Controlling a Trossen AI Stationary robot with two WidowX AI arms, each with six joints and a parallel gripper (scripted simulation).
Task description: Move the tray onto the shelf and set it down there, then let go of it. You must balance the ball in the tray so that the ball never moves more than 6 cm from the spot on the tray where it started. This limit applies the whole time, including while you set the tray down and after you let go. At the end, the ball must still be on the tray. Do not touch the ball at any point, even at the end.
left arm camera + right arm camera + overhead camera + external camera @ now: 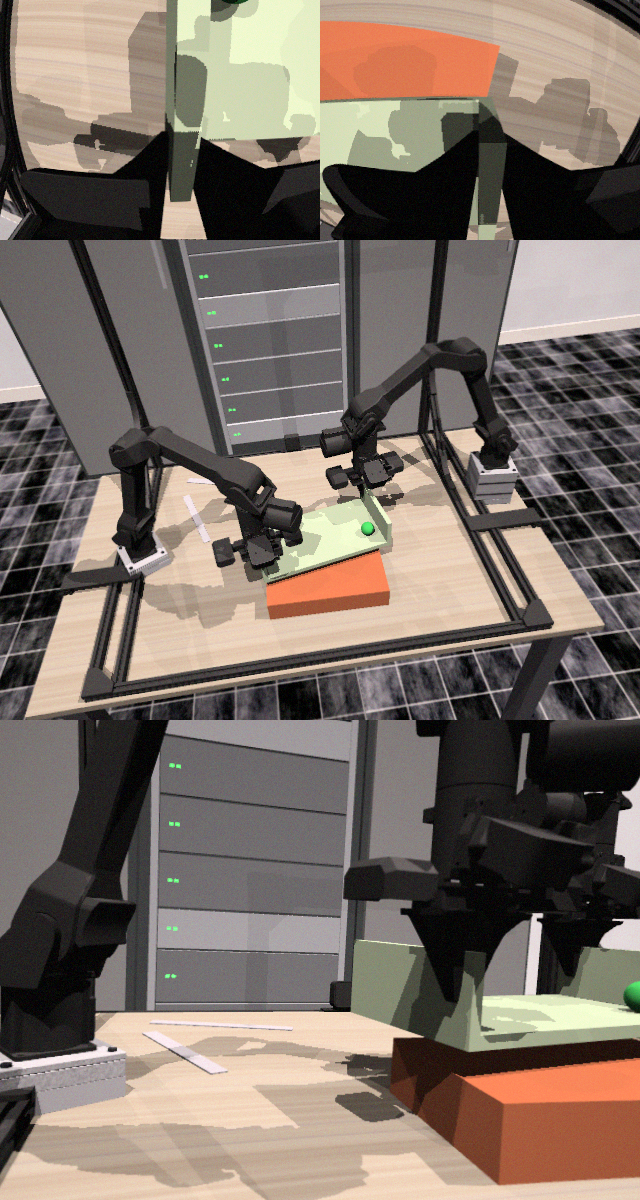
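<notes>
Right now the green ball is 11 cm ahead of my left hand, 2 cm to the right of it and 4 cm below it. Also, from my left hand: shelf (15 cm ahead, 14 cm to the right, 10 cm below); then pale green tray (8 cm ahead, 14 cm to the right, 5 cm below).
</notes>
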